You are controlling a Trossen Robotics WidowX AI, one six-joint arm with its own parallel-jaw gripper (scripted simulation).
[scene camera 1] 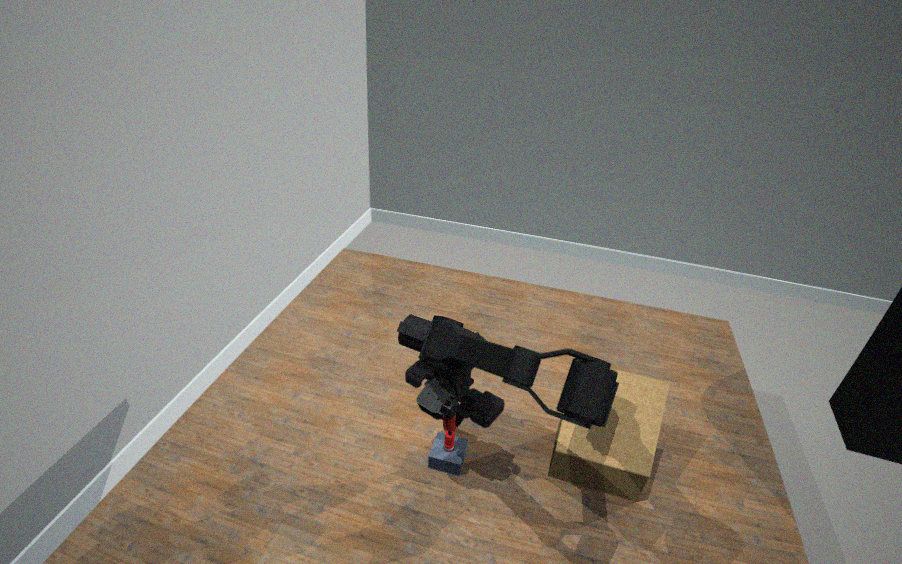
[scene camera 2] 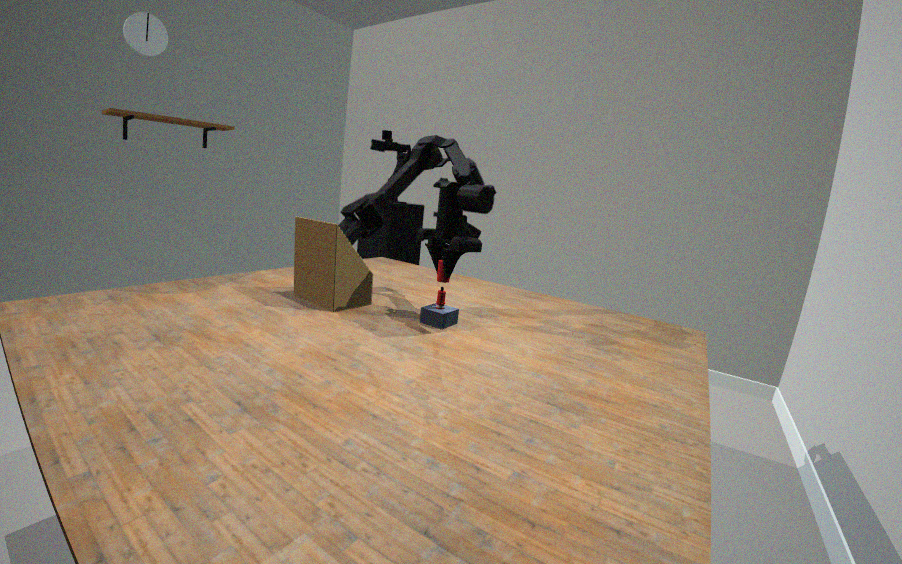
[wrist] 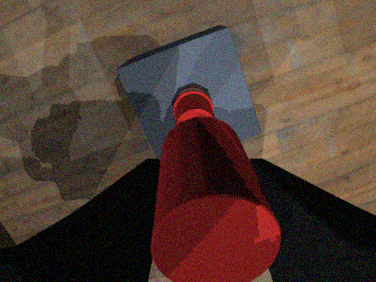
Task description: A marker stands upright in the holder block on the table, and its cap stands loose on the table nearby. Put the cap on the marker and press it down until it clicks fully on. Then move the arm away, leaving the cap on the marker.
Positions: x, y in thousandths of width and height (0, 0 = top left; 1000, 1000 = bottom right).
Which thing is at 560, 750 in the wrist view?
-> A red cap.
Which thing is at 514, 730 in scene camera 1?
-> My gripper.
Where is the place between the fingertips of my gripper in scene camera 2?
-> At 492, 490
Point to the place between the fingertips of my gripper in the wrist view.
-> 544, 608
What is my gripper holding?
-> A red cap.
